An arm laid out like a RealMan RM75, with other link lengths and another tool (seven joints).
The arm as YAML. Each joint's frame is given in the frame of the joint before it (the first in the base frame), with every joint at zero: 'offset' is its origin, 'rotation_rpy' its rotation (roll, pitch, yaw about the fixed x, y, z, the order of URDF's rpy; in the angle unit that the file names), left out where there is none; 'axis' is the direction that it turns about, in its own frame. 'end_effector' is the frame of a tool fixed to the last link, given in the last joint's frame.
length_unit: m
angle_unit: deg
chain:
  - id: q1
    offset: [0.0, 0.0, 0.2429]
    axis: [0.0, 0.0, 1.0]
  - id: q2
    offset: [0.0, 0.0, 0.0]
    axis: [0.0, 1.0, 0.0]
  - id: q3
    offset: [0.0, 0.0, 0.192]
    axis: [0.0, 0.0, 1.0]
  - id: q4
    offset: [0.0, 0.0, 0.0]
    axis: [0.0, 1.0, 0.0]
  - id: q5
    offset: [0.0, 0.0, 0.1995]
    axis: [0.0, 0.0, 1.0]
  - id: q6
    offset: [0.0, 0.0, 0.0]
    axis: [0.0, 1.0, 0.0]
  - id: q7
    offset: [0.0, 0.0, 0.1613]
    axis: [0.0, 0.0, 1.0]
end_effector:
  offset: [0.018, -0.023, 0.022]
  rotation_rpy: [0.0, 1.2, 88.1]
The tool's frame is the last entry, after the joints.
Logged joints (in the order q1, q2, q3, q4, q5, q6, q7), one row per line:
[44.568, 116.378, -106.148, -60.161, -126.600, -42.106, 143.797]
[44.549, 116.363, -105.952, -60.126, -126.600, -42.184, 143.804]
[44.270, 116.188, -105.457, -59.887, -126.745, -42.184, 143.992]
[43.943, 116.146, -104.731, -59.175, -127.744, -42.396, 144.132]
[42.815, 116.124, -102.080, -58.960, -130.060, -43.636, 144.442]
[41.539, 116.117, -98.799, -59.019, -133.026, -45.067, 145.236]
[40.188, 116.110, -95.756, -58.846, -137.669, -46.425, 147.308]
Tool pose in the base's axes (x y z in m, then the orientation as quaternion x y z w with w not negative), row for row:
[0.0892, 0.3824, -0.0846, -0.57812, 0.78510, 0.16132, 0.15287]
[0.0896, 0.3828, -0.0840, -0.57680, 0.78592, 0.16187, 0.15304]
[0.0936, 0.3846, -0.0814, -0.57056, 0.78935, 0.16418, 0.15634]
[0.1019, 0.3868, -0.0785, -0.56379, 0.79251, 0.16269, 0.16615]
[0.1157, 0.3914, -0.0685, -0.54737, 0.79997, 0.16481, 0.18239]
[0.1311, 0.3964, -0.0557, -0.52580, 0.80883, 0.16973, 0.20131]
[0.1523, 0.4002, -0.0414, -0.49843, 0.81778, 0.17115, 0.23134]
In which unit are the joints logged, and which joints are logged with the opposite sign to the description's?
The joints are logged in degrees. Opposite sign: none.
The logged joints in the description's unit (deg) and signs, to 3 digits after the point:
[44.568, 116.378, -106.148, -60.161, -126.600, -42.106, 143.797]
[44.549, 116.363, -105.952, -60.126, -126.600, -42.184, 143.804]
[44.270, 116.188, -105.457, -59.887, -126.745, -42.184, 143.992]
[43.943, 116.146, -104.731, -59.175, -127.744, -42.396, 144.132]
[42.815, 116.124, -102.080, -58.960, -130.060, -43.636, 144.442]
[41.539, 116.117, -98.799, -59.019, -133.026, -45.067, 145.236]
[40.188, 116.110, -95.756, -58.846, -137.669, -46.425, 147.308]

